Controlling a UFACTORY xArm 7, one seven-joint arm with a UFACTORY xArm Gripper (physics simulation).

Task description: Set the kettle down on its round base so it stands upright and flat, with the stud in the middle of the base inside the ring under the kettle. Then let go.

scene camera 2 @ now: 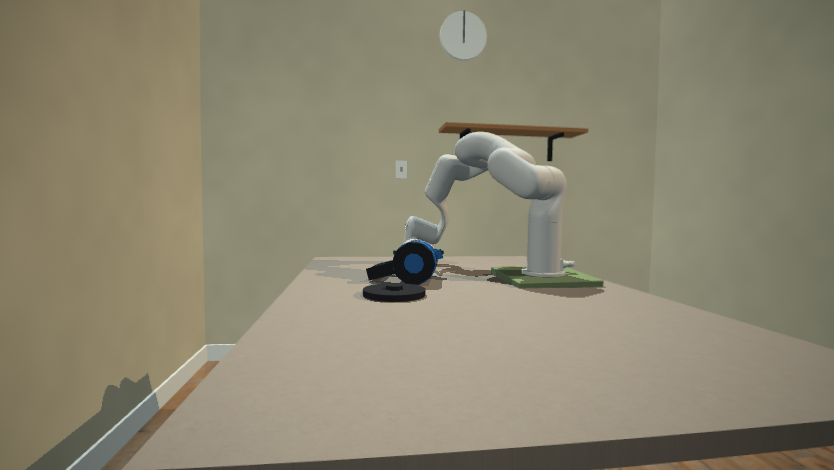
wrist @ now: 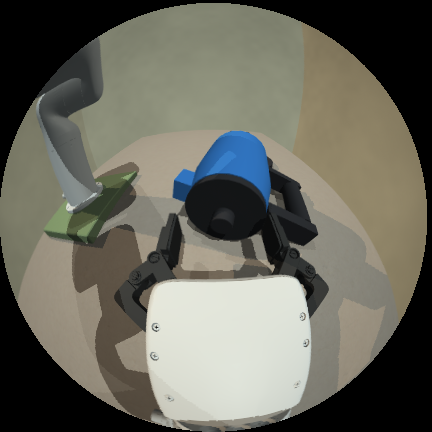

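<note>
The blue kettle lies on its side on the table, behind the base in the scene view. Its black ring underneath faces the scene camera. Its black lid with a knob faces my gripper. Its black handle and blue spout stick out on opposite sides. The round black base lies flat, with its stud upward. My gripper is open and holds nothing; its fingers stand apart at the lid end, the right one close to the lid's edge. The kettle mostly hides it in the scene view.
The arm stands on a green plate, to the right in the scene view and left in the wrist view. The table has its front edge near the scene camera. A wooden shelf hangs on the wall behind the arm.
</note>
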